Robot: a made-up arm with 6 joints. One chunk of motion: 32 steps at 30 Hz.
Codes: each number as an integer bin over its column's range. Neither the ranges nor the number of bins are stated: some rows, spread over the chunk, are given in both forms.
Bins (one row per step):
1: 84 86 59 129 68 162
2: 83 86 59 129 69 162
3: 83 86 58 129 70 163
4: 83 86 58 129 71 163
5: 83 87 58 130 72 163
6: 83 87 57 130 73 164
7: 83 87 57 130 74 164
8: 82 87 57 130 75 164
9: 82 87 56 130 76 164
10: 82 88 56 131 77 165
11: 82 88 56 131 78 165
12: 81 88 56 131 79 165
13: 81 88 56 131 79 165
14: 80 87 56 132 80 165
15: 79 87 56 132 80 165
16: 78 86 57 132 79 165
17: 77 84 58 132 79 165
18: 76 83 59 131 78 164
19: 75 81 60 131 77 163
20: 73 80 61 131 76 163
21: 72 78 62 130 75 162
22: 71 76 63 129 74 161
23: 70 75 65 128 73 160
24: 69 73 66 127 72 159
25: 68 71 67 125 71 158
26: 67 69 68 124 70 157
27: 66 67 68 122 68 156
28: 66 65 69 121 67 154
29: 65 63 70 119 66 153
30: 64 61 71 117 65 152
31: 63 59 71 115 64 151
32: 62 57 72 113 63 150
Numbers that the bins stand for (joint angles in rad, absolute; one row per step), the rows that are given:
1: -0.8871 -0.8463 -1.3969 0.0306 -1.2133 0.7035
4: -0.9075 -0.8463 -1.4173 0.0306 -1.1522 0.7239
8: -0.9278 -0.8259 -1.4376 0.0510 -1.0706 0.7443
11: -0.9278 -0.8055 -1.4580 0.0714 -1.0094 0.7647
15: -0.9890 -0.8259 -1.4580 0.0918 -0.9686 0.7647
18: -1.0502 -0.9075 -1.3969 0.0714 -1.0094 0.7443
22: -1.1522 -1.0502 -1.3153 0.0306 -1.0910 0.6831
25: -1.2133 -1.1522 -1.2337 -0.0510 -1.1522 0.6220
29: -1.2745 -1.3153 -1.1725 -0.1733 -1.2541 0.5200
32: -1.3357 -1.4376 -1.1318 -0.2957 -1.3153 0.4588
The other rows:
2: -0.9075 -0.8463 -1.3969 0.0306 -1.1929 0.7035
3: -0.9075 -0.8463 -1.4173 0.0306 -1.1725 0.7239
5: -0.9075 -0.8259 -1.4173 0.0510 -1.1318 0.7239
6: -0.9075 -0.8259 -1.4376 0.0510 -1.1114 0.7443
7: -0.9075 -0.8259 -1.4376 0.0510 -1.0910 0.7443
9: -0.9278 -0.8259 -1.4580 0.0510 -1.0502 0.7443
10: -0.9278 -0.8055 -1.4580 0.0714 -1.0298 0.7647
12: -0.9482 -0.8055 -1.4580 0.0714 -0.9890 0.7647
13: -0.9482 -0.8055 -1.4580 0.0714 -0.9890 0.7647
14: -0.9686 -0.8259 -1.4580 0.0918 -0.9686 0.7647
16: -1.0094 -0.8463 -1.4376 0.0918 -0.9890 0.7647
17: -1.0298 -0.8871 -1.4173 0.0918 -0.9890 0.7647
19: -1.0706 -0.9482 -1.3765 0.0714 -1.0298 0.7239
20: -1.1114 -0.9686 -1.3561 0.0714 -1.0502 0.7239
21: -1.1318 -1.0094 -1.3357 0.0510 -1.0706 0.7035
23: -1.1725 -1.0706 -1.2745 0.0102 -1.1114 0.6627
24: -1.1929 -1.1114 -1.2541 -0.0102 -1.1318 0.6424
26: -1.2337 -1.1929 -1.2133 -0.0714 -1.1725 0.6016
27: -1.2541 -1.2337 -1.2133 -0.1122 -1.2133 0.5812
28: -1.2541 -1.2745 -1.1929 -0.1325 -1.2337 0.5404
30: -1.2949 -1.3561 -1.1522 -0.2141 -1.2745 0.4996
31: -1.3153 -1.3969 -1.1522 -0.2549 -1.2949 0.4792

